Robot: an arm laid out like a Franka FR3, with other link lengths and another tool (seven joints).
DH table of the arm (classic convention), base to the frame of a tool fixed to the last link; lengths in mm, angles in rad. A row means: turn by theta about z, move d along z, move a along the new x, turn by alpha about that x. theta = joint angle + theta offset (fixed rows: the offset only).
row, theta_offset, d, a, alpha
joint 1, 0.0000, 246.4, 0.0, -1.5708
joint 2, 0.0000, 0.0, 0.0, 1.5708
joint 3, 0.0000, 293.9, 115.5, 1.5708
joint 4, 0.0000, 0.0, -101.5, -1.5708
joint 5, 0.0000, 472.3, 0.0, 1.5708
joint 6, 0.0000, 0.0, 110.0, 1.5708
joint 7, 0.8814, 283.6, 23.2, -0.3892
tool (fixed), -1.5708, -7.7, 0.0, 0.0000
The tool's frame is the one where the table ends.
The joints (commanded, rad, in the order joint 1, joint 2, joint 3, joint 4, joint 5, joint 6, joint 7), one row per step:
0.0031, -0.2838, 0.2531, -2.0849, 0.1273, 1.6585, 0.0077
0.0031, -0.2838, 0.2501, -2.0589, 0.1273, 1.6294, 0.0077
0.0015, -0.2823, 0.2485, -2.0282, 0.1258, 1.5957, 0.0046
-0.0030, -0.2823, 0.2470, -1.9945, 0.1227, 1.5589, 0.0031
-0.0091, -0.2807, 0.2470, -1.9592, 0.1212, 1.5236, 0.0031
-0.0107, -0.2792, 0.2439, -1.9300, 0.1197, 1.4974, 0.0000
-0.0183, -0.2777, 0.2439, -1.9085, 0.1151, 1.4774, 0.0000
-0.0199, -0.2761, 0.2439, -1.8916, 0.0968, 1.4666, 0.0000
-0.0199, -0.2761, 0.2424, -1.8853, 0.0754, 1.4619, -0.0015
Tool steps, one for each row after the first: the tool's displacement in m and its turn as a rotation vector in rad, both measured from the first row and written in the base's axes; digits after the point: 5 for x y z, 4 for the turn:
-0.00057, -0.00049, 0.01240, 0.0009, 0.0032, 0.0005
-0.00132, -0.00134, 0.02615, 0.0005, 0.0075, 0.0047
-0.00215, -0.00433, 0.04219, -0.0018, 0.0100, 0.0050
-0.00270, -0.00692, 0.05823, -0.0027, 0.0114, 0.0034
-0.00269, -0.00884, 0.07174, -0.0018, 0.0097, 0.0054
-0.00225, -0.01378, 0.08128, -0.0057, 0.0088, 0.0005
-0.00036, -0.01907, 0.08900, -0.0222, 0.0006, 0.0015
0.00110, -0.02572, 0.09240, -0.0421, -0.0054, 0.0030

